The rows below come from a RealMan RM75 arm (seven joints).
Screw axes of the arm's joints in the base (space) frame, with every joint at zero. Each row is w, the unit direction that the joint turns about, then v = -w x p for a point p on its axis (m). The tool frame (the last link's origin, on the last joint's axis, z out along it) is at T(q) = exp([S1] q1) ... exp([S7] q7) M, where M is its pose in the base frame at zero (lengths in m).
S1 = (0, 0, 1, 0, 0, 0)
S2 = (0, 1, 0, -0.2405, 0, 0)
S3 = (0, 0, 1, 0, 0, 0)
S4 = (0, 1, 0, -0.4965, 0, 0)
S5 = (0, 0, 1, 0, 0, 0)
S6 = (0, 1, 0, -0.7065, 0, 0)
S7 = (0, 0, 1, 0, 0, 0)
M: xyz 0 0 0.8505 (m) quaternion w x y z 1 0 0 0
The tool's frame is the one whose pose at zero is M.
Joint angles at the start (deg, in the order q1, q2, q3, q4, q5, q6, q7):
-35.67 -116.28 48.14 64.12 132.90 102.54 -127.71
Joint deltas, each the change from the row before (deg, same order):
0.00 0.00 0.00 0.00 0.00 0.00 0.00
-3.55 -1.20 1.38 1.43 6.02 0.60 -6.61
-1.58 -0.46 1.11 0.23 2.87 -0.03 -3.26
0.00 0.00 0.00 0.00 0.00 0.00 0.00
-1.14 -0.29 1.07 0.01 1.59 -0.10 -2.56
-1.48 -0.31 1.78 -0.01 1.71 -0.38 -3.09
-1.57 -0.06 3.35 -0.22 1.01 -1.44 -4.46
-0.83 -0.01 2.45 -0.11 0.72 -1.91 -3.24
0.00 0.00 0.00 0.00 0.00 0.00 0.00
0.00 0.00 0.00 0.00 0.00 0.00 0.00
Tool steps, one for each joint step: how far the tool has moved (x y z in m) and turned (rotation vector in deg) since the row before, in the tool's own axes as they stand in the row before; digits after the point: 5 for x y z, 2 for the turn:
0.00000 0.00000 0.00000 0.00 0.00 0.00
0.01527 0.00582 0.00844 2.75 -4.98 -2.79
0.00627 0.00256 0.00409 1.71 -2.48 -1.55
0.00000 0.00000 0.00000 0.00 0.00 0.00
0.00521 0.00297 0.00317 1.04 -1.60 -1.12
0.00775 0.00470 0.00403 1.51 -1.85 -0.88
0.01094 0.00636 0.00547 2.14 -1.64 -1.08
0.00784 0.00286 0.00364 2.11 -0.31 -0.98
0.00000 0.00000 0.00000 0.00 0.00 0.00
0.00000 0.00000 0.00000 0.00 0.00 0.00

